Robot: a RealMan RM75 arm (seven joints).
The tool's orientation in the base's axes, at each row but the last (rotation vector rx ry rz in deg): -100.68, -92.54, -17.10; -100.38, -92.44, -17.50; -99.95, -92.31, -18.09; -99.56, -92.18, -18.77; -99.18, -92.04, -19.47; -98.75, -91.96, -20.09; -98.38, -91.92, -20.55; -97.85, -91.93, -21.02
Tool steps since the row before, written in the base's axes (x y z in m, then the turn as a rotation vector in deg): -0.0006, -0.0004, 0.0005, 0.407, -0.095, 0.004; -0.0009, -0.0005, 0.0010, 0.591, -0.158, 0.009; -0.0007, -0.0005, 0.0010, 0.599, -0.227, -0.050; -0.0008, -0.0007, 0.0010, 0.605, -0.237, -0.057; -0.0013, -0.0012, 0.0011, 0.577, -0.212, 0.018; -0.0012, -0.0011, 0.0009, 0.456, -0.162, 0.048; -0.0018, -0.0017, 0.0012, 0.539, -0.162, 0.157; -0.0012, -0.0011, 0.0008, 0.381, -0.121, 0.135
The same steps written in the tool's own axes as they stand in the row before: -0.0001, -0.0008, -0.0004, 0.006, 0.376, -0.183; 0.0001, -0.0012, -0.0008, -0.005, 0.544, -0.280; 0.0001, -0.0010, -0.0008, -0.093, 0.568, -0.286; 0.0000, -0.0011, -0.0009, -0.103, 0.575, -0.289; -0.0004, -0.0017, -0.0012, -0.042, 0.526, -0.316; -0.0004, -0.0015, -0.0010, -0.007, 0.405, -0.270; -0.0008, -0.0022, -0.0015, 0.079, 0.448, -0.367; -0.0005, -0.0015, -0.0010, 0.067, 0.308, -0.280
